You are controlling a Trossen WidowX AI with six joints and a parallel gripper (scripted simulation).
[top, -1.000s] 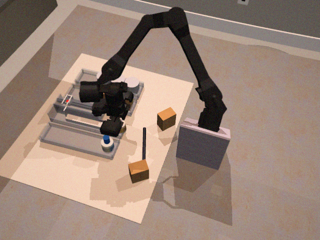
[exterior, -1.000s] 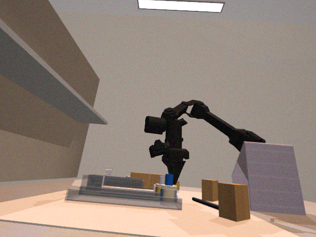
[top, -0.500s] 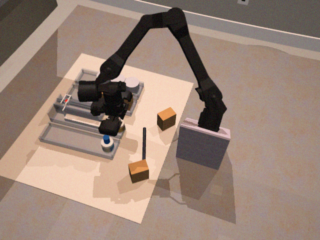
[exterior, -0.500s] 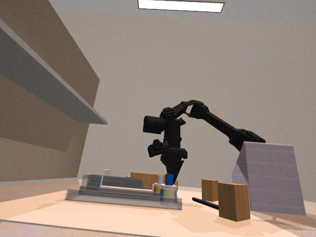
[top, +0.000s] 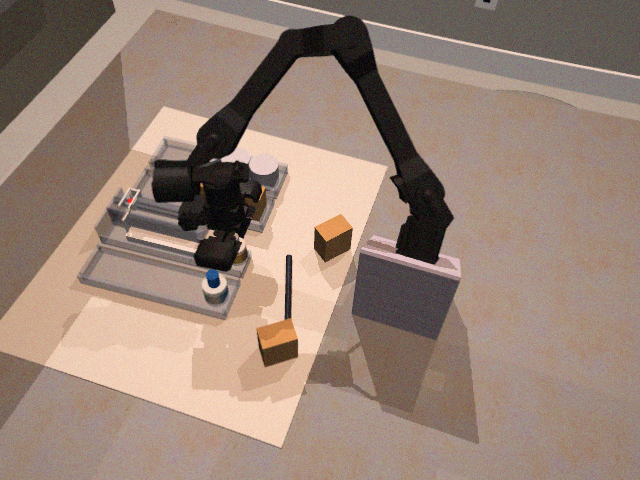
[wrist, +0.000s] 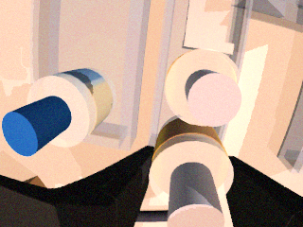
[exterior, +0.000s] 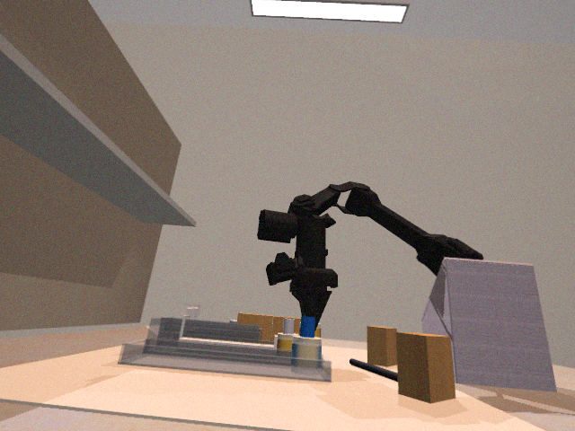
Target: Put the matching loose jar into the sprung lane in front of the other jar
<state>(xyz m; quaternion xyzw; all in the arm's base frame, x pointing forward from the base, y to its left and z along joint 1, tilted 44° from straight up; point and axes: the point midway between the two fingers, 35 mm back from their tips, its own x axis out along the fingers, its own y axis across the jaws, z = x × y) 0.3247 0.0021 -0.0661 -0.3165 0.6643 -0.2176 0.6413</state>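
Right now my gripper tip is 8 cm to the right of the blue-lidded jar and 1 cm above it. The rest, counted from my gripper tip: black rod 11 cm behind, 1 cm to the left, 5 cm below.
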